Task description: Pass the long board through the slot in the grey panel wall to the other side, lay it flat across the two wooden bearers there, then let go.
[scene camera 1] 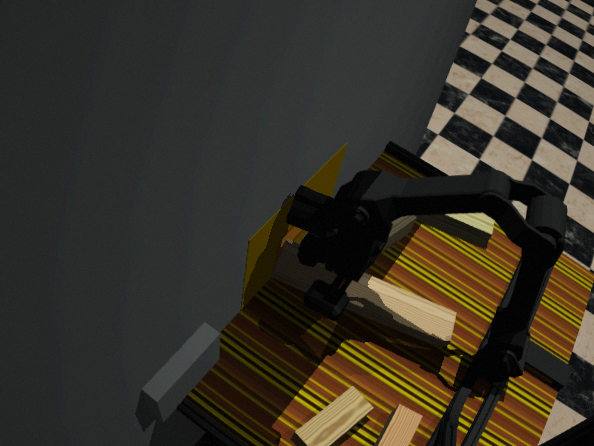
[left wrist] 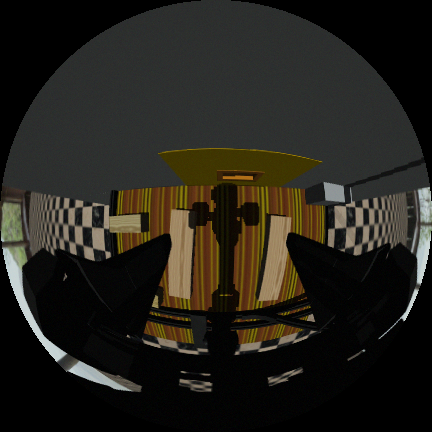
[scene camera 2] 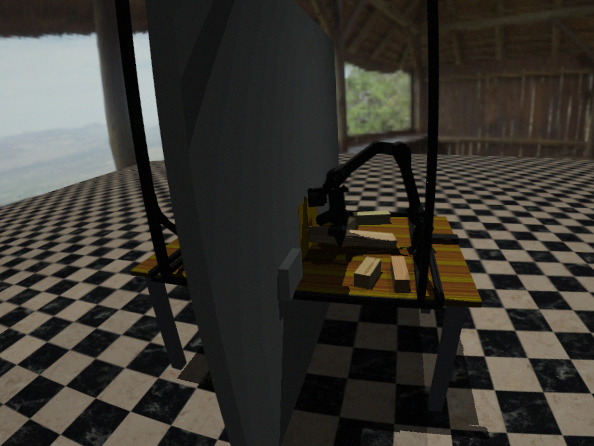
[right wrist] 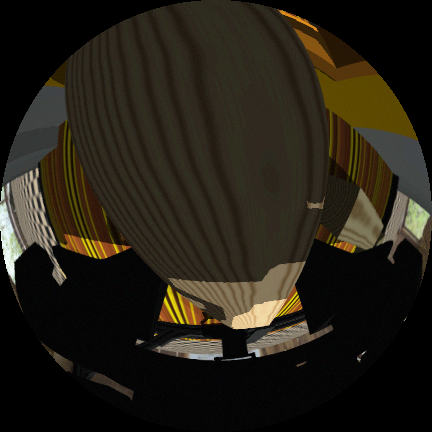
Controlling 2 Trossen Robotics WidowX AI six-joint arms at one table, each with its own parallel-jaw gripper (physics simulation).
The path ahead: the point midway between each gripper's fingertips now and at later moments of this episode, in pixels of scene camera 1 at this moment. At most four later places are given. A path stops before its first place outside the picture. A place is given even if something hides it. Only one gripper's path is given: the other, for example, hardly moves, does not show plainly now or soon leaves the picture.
My right gripper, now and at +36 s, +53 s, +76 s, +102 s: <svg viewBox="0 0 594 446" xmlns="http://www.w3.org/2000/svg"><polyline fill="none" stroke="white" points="341,293 388,271 422,319 424,302 387,308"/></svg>
